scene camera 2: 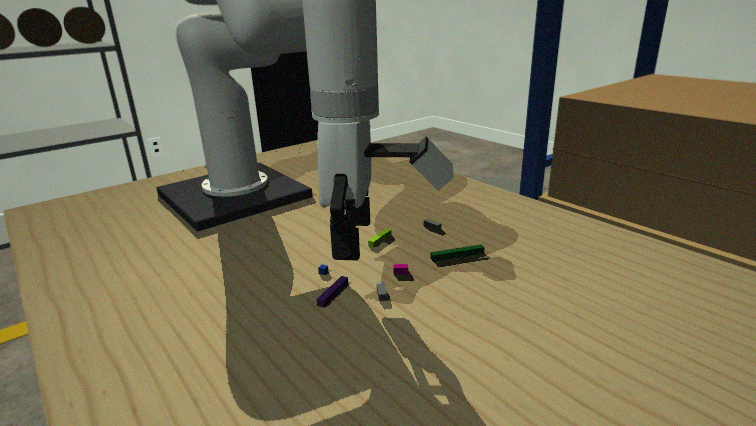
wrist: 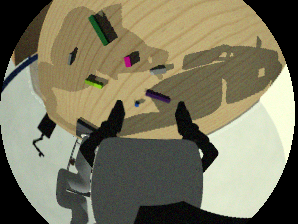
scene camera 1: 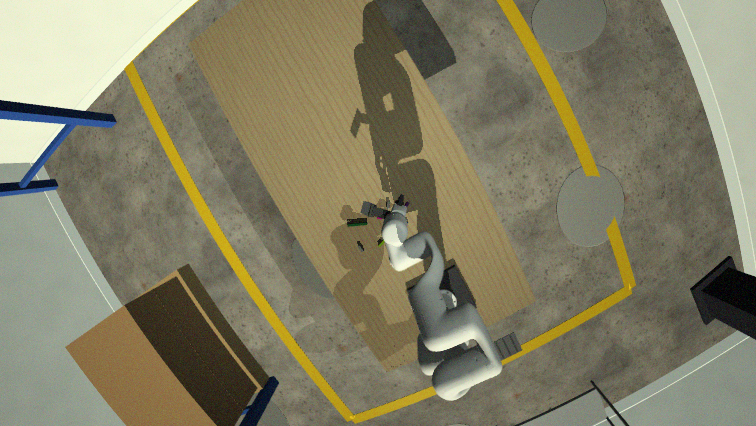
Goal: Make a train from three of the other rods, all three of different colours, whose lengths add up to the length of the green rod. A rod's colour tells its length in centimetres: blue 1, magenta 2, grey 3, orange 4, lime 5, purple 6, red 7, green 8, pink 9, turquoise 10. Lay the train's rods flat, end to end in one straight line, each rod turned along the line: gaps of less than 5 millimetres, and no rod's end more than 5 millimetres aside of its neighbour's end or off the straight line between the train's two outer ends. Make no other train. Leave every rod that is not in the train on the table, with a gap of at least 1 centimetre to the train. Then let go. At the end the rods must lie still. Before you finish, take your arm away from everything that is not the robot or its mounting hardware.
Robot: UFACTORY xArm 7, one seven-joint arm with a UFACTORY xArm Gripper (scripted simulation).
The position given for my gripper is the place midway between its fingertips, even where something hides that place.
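Note:
Visible: my gripper (scene camera 2: pixel 352 240), and again my gripper (wrist: pixel 150 107).

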